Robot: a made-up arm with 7 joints. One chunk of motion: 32 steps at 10 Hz.
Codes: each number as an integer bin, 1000 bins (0 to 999) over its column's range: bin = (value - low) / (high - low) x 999, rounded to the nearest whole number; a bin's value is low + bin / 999 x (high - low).
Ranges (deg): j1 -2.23..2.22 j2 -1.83..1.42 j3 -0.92..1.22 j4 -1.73..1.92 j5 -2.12..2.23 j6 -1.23..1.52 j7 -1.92..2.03
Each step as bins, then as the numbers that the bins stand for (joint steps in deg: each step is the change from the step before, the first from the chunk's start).
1 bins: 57 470 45 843 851 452 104
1 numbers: -1.976 -0.301 -0.824 1.350 1.586 0.014 -1.509
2 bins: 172 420 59 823 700 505 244
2 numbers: -1.464 -0.464 -0.794 1.277 0.928 0.160 -0.955
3 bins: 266 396 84 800 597 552 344
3 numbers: -1.045 -0.542 -0.740 1.193 0.480 0.290 -0.560
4 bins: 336 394 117 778 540 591 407
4 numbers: -0.733 -0.548 -0.669 1.113 0.231 0.397 -0.311
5 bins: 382 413 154 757 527 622 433
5 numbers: -0.528 -0.486 -0.590 1.036 0.175 0.482 -0.208
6 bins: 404 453 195 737 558 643 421
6 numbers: -0.430 -0.356 -0.502 0.963 0.310 0.540 -0.255
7 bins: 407 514 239 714 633 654 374
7 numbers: -0.417 -0.158 -0.408 0.879 0.636 0.570 -0.441
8 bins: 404 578 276 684 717 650 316
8 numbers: -0.430 0.050 -0.329 0.769 1.002 0.559 -0.671
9 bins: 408 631 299 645 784 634 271
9 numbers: -0.413 0.223 -0.279 0.627 1.294 0.515 -0.848
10 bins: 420 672 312 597 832 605 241
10 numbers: -0.359 0.356 -0.252 0.451 1.503 0.435 -0.967
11 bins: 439 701 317 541 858 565 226
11 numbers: -0.274 0.451 -0.241 0.247 1.616 0.325 -1.026
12 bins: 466 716 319 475 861 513 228
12 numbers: -0.154 0.499 -0.237 0.005 1.629 0.182 -1.018
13 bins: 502 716 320 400 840 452 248
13 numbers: 0.006 0.499 -0.235 -0.269 1.538 0.014 -0.939
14 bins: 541 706 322 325 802 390 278
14 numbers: 0.180 0.467 -0.230 -0.543 1.372 -0.156 -0.821
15 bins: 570 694 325 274 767 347 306
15 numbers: 0.309 0.428 -0.224 -0.729 1.220 -0.275 -0.710
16 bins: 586 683 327 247 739 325 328
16 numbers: 0.380 0.392 -0.220 -0.828 1.098 -0.335 -0.623
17 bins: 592 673 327 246 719 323 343
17 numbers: 0.407 0.359 -0.220 -0.831 1.011 -0.341 -0.564
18 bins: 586 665 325 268 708 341 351
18 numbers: 0.380 0.333 -0.224 -0.751 0.963 -0.291 -0.532
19 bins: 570 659 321 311 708 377 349
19 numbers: 0.309 0.314 -0.232 -0.594 0.963 -0.192 -0.540
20 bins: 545 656 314 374 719 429 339
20 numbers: 0.198 0.304 -0.247 -0.364 1.011 -0.049 -0.580
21 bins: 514 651 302 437 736 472 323
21 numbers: 0.060 0.288 -0.273 -0.133 1.085 0.069 -0.643
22 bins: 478 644 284 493 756 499 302
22 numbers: -0.101 0.265 -0.312 0.071 1.172 0.144 -0.726
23 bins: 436 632 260 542 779 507 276
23 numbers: -0.288 0.226 -0.363 0.250 1.272 0.166 -0.829
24 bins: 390 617 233 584 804 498 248
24 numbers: -0.493 0.177 -0.421 0.404 1.381 0.141 -0.939
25 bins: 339 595 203 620 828 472 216
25 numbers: -0.720 0.106 -0.485 0.535 1.485 0.069 -1.066
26 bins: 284 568 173 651 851 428 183
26 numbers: -0.965 0.018 -0.549 0.649 1.586 -0.052 -1.196
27 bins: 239 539 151 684 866 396 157
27 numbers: -1.165 -0.076 -0.597 0.769 1.651 -0.140 -1.299
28 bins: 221 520 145 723 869 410 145
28 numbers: -1.246 -0.138 -0.609 0.912 1.664 -0.101 -1.347
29 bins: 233 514 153 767 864 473 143
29 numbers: -1.192 -0.158 -0.592 1.072 1.642 0.072 -1.355
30 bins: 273 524 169 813 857 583 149
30 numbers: -1.014 -0.125 -0.558 1.240 1.612 0.375 -1.331
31 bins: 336 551 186 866 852 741 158
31 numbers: -0.733 -0.037 -0.522 1.434 1.590 0.810 -1.295
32 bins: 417 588 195 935 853 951 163
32 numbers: -0.372 0.083 -0.502 1.686 1.594 1.388 -1.276
